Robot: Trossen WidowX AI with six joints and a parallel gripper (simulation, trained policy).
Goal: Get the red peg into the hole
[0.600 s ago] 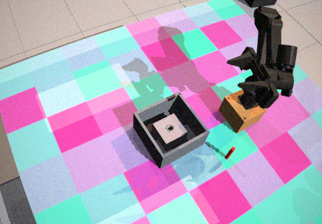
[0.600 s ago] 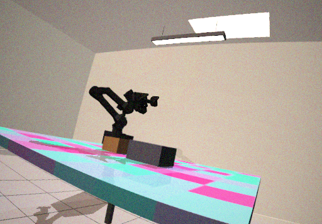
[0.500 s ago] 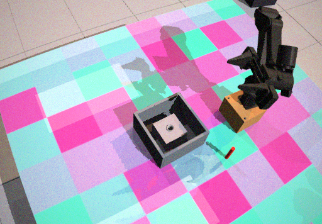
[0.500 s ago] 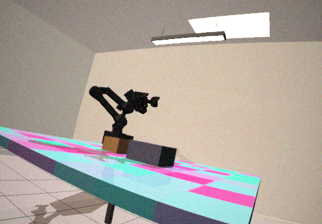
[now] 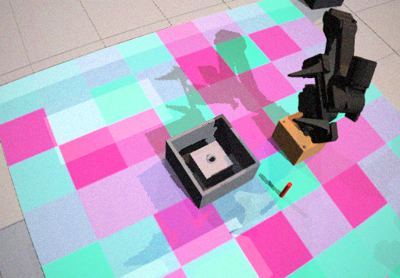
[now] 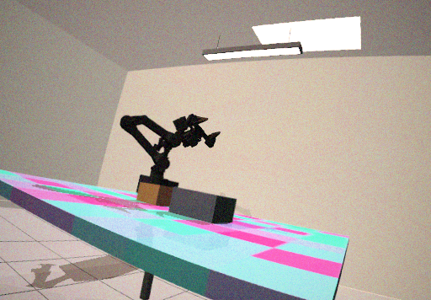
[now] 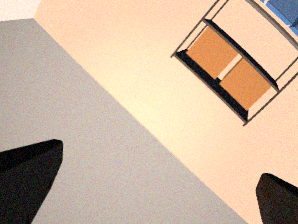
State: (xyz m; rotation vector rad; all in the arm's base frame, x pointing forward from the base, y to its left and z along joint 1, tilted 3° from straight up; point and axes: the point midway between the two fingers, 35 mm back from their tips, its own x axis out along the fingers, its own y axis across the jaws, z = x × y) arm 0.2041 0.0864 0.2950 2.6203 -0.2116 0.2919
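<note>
Right now my gripper tip is 36 cm above the red peg, 7 cm to the right of it and 7 cm past it. Also, from my gripper tip: box 38 cm below, 10 cm ahead, 8 cm to the right.
</note>
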